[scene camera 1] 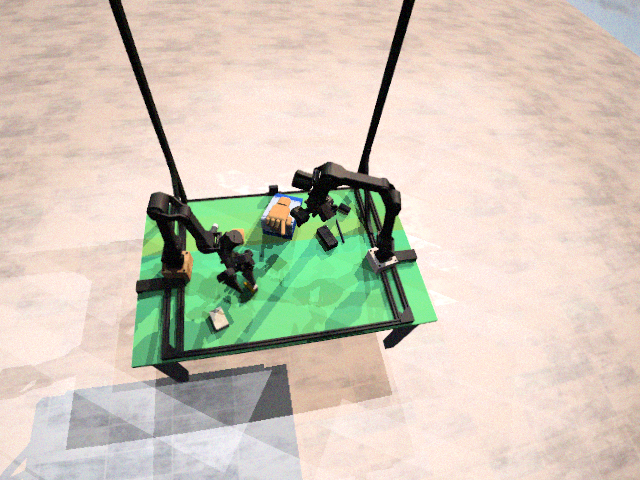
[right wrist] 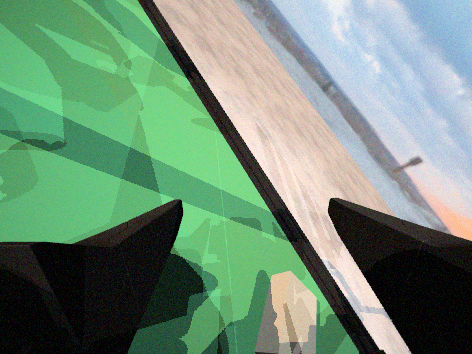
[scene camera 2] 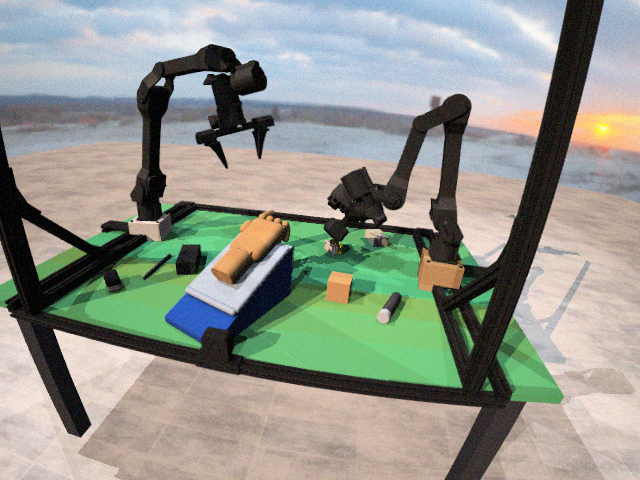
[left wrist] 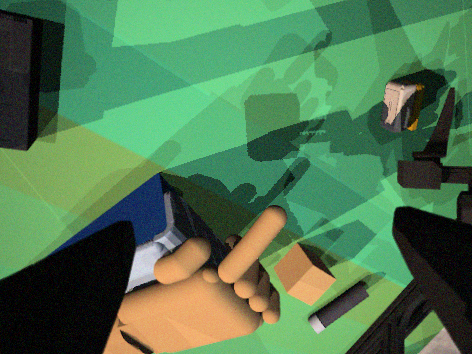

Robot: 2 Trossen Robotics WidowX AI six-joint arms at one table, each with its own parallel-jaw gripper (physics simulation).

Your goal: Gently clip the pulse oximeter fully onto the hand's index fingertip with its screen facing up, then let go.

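Places are measured from the left arm's base along level axes (x ahead, y left, z up), in millimetres.
Pixels of known places: left gripper, between the fingertips: [scene camera 1: 305,221] [scene camera 2: 243,163] [left wrist: 264,227]; right gripper, between the fingertips: [scene camera 1: 248,289] [right wrist: 255,205] [scene camera 2: 339,212]; left arm's base, origin of its link: [scene camera 1: 383,255] [scene camera 2: 149,217]; right arm's base, origin of its link: [scene camera 1: 175,261] [scene camera 2: 442,257].
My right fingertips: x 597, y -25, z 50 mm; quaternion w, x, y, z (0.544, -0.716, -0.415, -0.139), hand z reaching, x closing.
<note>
For each thing: its top centre in the pictures, then the offset to it from my right fingertips. Level surfaces: height alone.
- pulse oximeter, centre of its top: [left wrist: 411,109] [scene camera 2: 333,242] [scene camera 1: 250,284] dz -77, dx -17, dy -52 mm
- green table, height of its surface: dz -108 mm
- tan cube, centre of its top: [left wrist: 312,286] [scene camera 2: 340,277] dz -58, dx -33, dy -300 mm
- grey cylinder, centre of its top: [left wrist: 343,314] [scene camera 2: 391,301] dz -81, dx +74, dy -360 mm
- beige block, centre of its top: [right wrist: 301,320] [scene camera 2: 377,233] [scene camera 1: 218,317] dz -78, dx +139, dy +41 mm
- pen, centre of its top: [scene camera 2: 156,264] dz -99, dx -495, dy -195 mm
The tan hand [scene camera 1: 280,216] [scene camera 2: 256,240] [left wrist: 199,309] lies on a blue and grey wedge [scene camera 2: 199,314] [left wrist: 136,207], its index finger [left wrist: 252,242] stretched out. The pulse oximeter [scene camera 1: 250,287] [scene camera 2: 332,247] [left wrist: 397,107], small, white with yellow, lies on the green table [scene camera 1: 318,295] apart from the hand. My right gripper [scene camera 1: 239,280] [scene camera 2: 336,233] [right wrist: 255,205] is open and empty, low and close over the oximeter; the oximeter is hidden in the right wrist view. My left gripper [scene camera 1: 313,212] [scene camera 2: 242,159] [left wrist: 264,227] is open and empty, high above the hand.
A tan cube [scene camera 2: 339,287] [left wrist: 305,274] and a grey cylinder [scene camera 2: 390,307] [left wrist: 340,305] lie near the hand's fingers. A beige block [scene camera 1: 219,318] [scene camera 2: 375,236] [right wrist: 292,305] lies by the table edge. Black boxes [scene camera 1: 327,237] [scene camera 2: 189,258] and a pen [scene camera 2: 157,266] lie beside the wedge.
</note>
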